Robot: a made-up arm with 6 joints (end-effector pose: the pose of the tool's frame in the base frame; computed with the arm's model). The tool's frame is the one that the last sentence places. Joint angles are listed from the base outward.
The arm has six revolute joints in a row. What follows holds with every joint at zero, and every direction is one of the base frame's.
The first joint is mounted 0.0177 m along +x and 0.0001 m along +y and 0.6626 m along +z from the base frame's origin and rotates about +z.
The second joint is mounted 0.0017 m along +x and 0.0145 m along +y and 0.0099 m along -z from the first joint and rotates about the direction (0, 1, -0.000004).
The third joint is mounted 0.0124 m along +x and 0.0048 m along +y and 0.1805 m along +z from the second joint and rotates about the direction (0, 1, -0.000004).
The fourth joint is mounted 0.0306 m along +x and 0.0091 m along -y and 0.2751 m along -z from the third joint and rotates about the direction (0, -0.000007, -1).
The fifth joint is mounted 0.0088 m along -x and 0.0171 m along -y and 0.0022 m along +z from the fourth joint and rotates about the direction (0, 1, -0.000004).
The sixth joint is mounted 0.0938 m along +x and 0.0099 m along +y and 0.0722 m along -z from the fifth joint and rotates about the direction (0, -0.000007, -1).
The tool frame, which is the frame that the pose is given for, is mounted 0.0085 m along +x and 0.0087 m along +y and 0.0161 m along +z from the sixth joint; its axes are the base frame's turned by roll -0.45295, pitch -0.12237 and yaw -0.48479 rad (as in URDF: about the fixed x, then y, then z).
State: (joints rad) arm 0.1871 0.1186 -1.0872 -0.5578 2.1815 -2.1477
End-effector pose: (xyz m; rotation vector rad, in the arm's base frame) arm 0.2810 0.0014 0.6123 0.1972 0.9660 1.7297
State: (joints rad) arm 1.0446 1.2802 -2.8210 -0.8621 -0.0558 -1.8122
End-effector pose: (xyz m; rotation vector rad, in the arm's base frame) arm 0.2121 0.4709 0.7646 0.8604 2.1414 -1.6364
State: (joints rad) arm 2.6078 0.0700 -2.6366 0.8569 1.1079 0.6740
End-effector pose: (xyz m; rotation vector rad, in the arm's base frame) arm -0.1835 0.1012 1.1715 0.8639 0.9719 1.4367
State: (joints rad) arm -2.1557 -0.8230 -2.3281 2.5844 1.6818 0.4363
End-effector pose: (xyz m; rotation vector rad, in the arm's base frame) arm 0.1830 0.1538 1.1548 0.5121 -1.0915 -0.7099
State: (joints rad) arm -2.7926 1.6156 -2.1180 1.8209 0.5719 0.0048
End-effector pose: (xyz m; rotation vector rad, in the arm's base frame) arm -0.3517 -0.0964 0.3130 -0.6974 0.4001 1.4104
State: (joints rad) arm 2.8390 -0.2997 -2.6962 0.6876 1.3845 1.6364
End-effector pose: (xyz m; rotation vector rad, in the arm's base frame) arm -0.0190 -0.0159 1.2061 0.2037 1.2954 1.2407
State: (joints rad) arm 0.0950 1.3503 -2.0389 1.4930 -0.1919 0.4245
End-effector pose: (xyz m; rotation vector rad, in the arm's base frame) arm 0.4289 -0.0559 0.4652 0.4119 -0.0278 -2.3198
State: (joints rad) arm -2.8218 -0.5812 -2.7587 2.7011 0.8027 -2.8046
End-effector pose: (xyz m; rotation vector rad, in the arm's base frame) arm 0.1918 0.0388 1.1711 2.5399 1.2363 -1.2640
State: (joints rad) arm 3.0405 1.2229 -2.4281 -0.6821 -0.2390 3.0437
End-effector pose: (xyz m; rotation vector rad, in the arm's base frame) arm -0.4866 -0.0019 0.6952 -0.2332 1.1853 0.5213
